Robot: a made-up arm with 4 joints. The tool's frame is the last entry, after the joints. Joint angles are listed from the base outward. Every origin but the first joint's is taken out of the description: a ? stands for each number. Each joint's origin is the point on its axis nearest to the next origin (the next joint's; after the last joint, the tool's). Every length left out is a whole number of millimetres.
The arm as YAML. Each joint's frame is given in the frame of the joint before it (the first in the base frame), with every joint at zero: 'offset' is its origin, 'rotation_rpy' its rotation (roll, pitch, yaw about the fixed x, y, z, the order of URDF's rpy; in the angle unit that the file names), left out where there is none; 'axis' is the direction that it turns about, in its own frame. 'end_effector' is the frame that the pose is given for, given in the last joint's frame.
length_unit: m
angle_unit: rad
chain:
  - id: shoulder
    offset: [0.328, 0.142, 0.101]
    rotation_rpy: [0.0, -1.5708, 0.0]
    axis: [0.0, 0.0, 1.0]
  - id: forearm
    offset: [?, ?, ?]
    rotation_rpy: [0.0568, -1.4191, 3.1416]
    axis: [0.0, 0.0, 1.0]
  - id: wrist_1
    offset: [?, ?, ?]
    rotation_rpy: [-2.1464, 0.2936, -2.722]
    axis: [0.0, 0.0, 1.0]
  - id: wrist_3
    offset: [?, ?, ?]
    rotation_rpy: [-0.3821, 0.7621, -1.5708]
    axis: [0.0, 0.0, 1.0]
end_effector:
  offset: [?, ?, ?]
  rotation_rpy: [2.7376, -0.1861, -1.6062]
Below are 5 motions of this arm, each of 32 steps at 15 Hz.
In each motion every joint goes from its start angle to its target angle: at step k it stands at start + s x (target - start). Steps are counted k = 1, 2, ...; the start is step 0. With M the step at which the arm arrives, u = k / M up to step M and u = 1 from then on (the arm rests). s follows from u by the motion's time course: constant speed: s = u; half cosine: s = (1 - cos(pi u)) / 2; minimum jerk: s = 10 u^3 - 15 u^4 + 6 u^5.
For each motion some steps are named. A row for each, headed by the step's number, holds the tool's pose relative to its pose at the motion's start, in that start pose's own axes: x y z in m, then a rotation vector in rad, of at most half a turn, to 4 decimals.
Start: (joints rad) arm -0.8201 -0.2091 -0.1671 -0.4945
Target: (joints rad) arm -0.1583 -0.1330 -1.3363 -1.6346
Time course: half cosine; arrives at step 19
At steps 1, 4, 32:
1: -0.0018 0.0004 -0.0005 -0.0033 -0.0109 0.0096
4: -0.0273 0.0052 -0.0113 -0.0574 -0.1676 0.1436
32: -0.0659 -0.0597 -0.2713 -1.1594 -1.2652 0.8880

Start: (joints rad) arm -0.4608 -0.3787 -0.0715 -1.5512
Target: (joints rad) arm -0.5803 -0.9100 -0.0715 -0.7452
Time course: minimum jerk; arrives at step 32
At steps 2, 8, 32:
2: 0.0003 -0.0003 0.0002 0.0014 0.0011 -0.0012
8: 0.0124 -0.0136 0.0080 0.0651 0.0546 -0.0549
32: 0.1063 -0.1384 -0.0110 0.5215 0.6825 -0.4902

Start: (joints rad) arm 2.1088 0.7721 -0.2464 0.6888
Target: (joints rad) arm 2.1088 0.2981 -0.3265 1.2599
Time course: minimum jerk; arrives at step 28
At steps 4, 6, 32:
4: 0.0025 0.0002 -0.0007 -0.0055 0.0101 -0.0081
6: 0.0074 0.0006 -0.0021 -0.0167 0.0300 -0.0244
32: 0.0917 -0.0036 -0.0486 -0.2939 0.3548 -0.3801

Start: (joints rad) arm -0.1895 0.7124 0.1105 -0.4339
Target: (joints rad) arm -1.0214 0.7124 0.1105 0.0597
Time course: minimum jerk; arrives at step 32
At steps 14, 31, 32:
14: 0.0281 0.0123 0.0000 -0.2498 0.0521 -0.0276
31: 0.0675 0.0396 -0.0022 -0.6542 0.0366 -0.0978
32: 0.0675 0.0396 -0.0022 -0.6544 0.0365 -0.0978

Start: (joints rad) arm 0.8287 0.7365 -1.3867 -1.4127
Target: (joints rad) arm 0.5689 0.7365 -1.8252 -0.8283
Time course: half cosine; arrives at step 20
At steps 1, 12, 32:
1: 0.0001 -0.0003 -0.0005 -0.0021 0.0006 -0.0004
12: 0.0177 -0.0368 -0.0445 -0.2246 0.0067 -0.0679
32: 0.0321 -0.0593 -0.0606 -0.3369 -0.0348 -0.1208

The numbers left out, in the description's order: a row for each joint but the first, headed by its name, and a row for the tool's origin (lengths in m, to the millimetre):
forearm: 0.082 -0.025 0.0
wrist_1: -0.049 0.109 0.0
wrist_3: 0.014 -0.062 0.0
tool: -0.156 -0.061 0.0

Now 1 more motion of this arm.
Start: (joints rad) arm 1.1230 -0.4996 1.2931 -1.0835
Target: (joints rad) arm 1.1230 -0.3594 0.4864 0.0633
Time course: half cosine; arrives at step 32
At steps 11, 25, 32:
11: 0.0271 -0.0202 -0.0217 -0.1239 0.0041 -0.1734
25: 0.0819 -0.0893 -0.0252 -0.3163 -0.1628 -0.6295
32: 0.0882 -0.1025 -0.0176 -0.3290 -0.2169 -0.7135

